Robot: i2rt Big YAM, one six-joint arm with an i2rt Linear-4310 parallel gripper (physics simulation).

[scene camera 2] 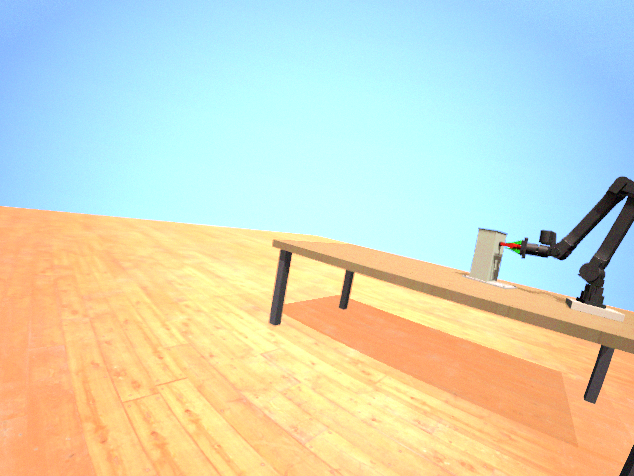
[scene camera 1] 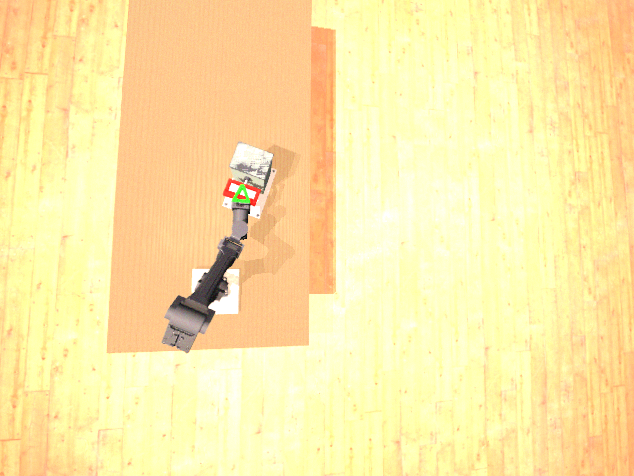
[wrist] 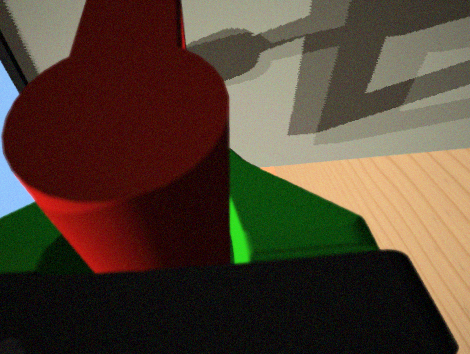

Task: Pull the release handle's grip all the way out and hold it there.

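The release handle (scene camera 1: pixel 227 188) (scene camera 2: pixel 505 244) (wrist: pixel 115 125) is a red rectangular frame standing out from the front of a grey-green box (scene camera 1: pixel 251 157) (scene camera 2: pixel 483 253) (wrist: pixel 272 95). My gripper (scene camera 1: pixel 241 193) (scene camera 2: pixel 517 246) (wrist: pixel 183 158) has green, triangular open-framed fingers and is shut on the handle's outer red grip bar. In the wrist view the thick red bar crosses in front of the green fingers, which have come together behind it and hide their contact with it. There is a gap between the grip and the box face.
The box stands on a white base plate (scene camera 1: pixel 269 192) (scene camera 2: pixel 505 284) with bolts, on the wooden table (scene camera 1: pixel 204 92) (scene camera 2: pixel 409 267) (wrist: pixel 425 225). My arm's white base plate (scene camera 1: pixel 231 303) (scene camera 2: pixel 596 309) is near the table's near end. Shadows of the arm fall on the table and on the box face.
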